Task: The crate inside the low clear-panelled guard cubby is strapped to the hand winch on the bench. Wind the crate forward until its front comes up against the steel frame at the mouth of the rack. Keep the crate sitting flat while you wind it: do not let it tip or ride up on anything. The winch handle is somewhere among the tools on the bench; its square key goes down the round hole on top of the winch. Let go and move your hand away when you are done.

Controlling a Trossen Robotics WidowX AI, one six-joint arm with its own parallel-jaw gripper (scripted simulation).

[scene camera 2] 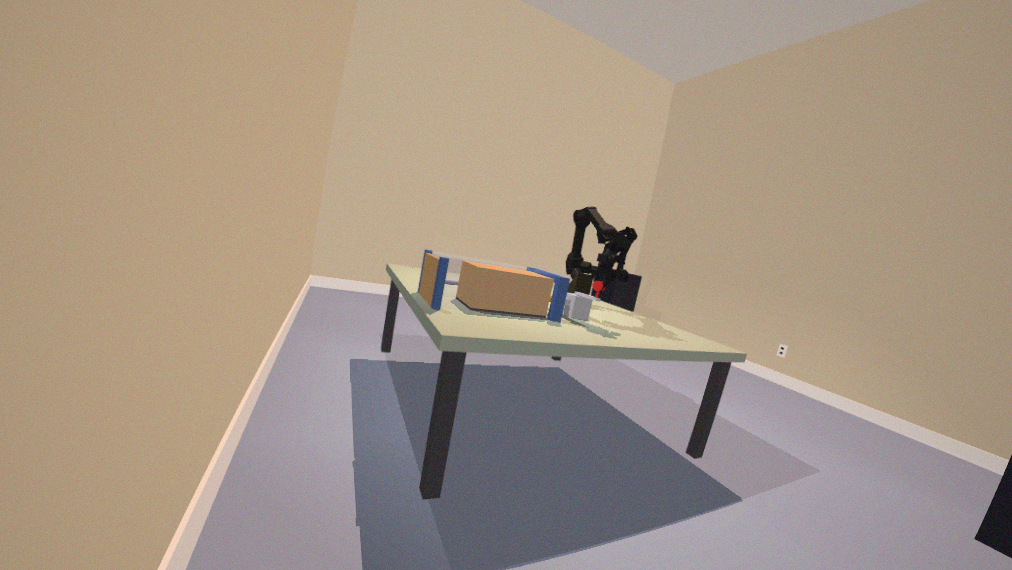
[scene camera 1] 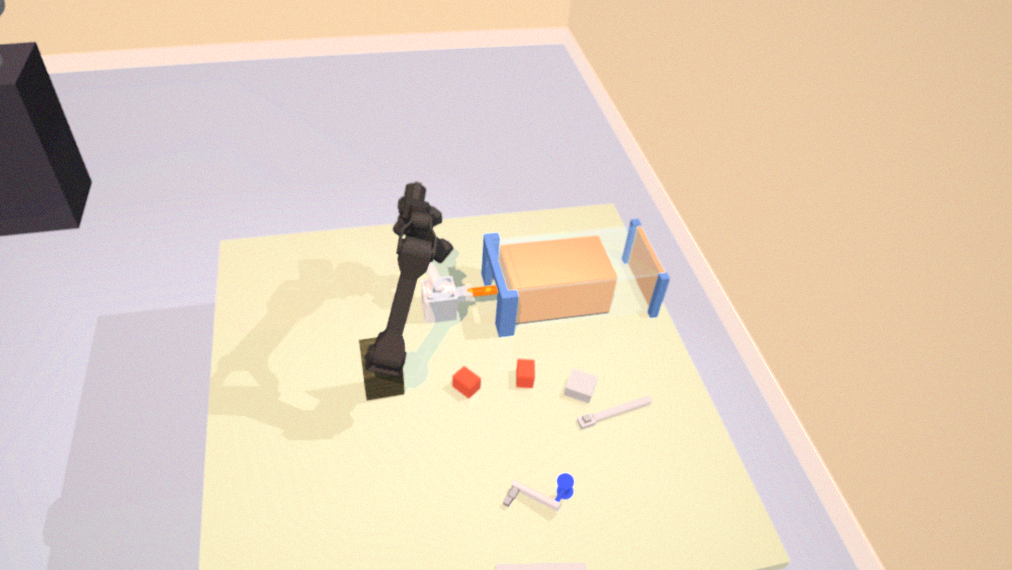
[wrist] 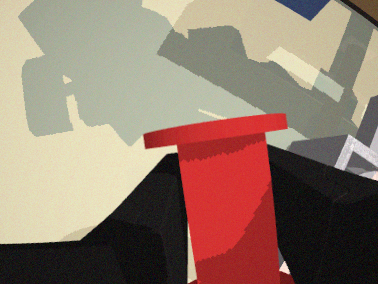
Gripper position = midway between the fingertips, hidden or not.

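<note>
A grey block (scene camera 1: 580, 386) is part of the scene, while another camera gives a sight of the gripper (scene camera 2: 597, 290). The wrist view shows the gripper (wrist: 213, 160) as well, together with a red knob (wrist: 225, 172); the grey block is out of frame in the wrist view.
</note>
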